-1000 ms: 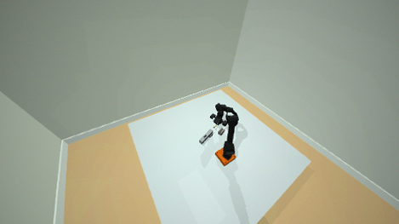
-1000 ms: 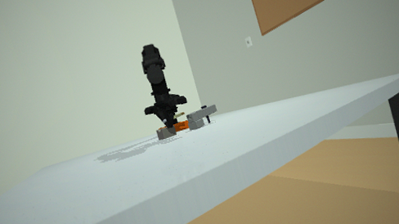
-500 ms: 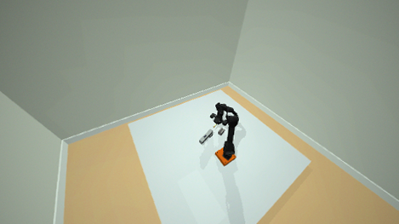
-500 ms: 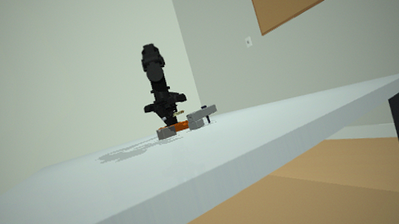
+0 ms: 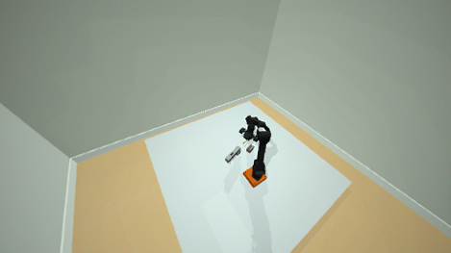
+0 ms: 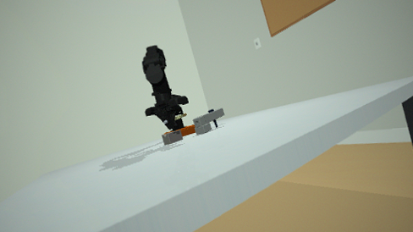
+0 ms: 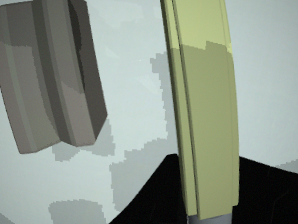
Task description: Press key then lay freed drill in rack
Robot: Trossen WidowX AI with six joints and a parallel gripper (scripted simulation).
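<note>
Now: gripper tip 40 mm to the right of the drill and 40 mm below it. From my gripper tip the other things lie so: rack (60 mm behind, 40 mm to the left, 30 mm below).
</note>
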